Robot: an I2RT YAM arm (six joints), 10 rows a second.
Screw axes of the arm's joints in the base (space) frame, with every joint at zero. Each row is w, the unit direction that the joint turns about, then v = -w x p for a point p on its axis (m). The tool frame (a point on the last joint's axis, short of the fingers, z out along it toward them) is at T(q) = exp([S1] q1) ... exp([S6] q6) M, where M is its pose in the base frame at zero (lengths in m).
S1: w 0 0 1 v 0 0 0
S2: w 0 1 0 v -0.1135 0 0.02
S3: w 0 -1 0 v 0.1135 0 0.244
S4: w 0 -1 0 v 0.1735 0 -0.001
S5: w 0 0 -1 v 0 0.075 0
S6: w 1 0 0 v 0 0.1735 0
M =
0 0 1 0.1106
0 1 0 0
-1 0 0 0.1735
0 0 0 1
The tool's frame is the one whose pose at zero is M.
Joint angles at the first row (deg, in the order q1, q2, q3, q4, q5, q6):
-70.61, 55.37, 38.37, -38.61, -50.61, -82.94
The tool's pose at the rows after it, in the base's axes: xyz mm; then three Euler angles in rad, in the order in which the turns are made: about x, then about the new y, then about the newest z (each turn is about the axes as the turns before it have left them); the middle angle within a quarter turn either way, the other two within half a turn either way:
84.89 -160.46 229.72 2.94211 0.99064 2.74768
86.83 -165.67 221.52 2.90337 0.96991 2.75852
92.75 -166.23 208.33 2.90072 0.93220 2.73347
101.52 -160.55 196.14 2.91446 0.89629 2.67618
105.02 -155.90 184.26 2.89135 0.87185 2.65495
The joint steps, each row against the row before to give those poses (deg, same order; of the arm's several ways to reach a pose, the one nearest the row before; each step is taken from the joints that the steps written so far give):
0.00, 0.55, -1.42, 2.86, 1.77, 0.00
0.26, 1.36, -1.38, 3.72, 1.79, -0.35
2.06, 1.26, -2.29, 3.85, 3.15, -0.19
3.65, 0.20, -2.63, 3.45, 3.69, -0.07
2.01, -0.22, -2.99, 3.96, 2.87, -0.26

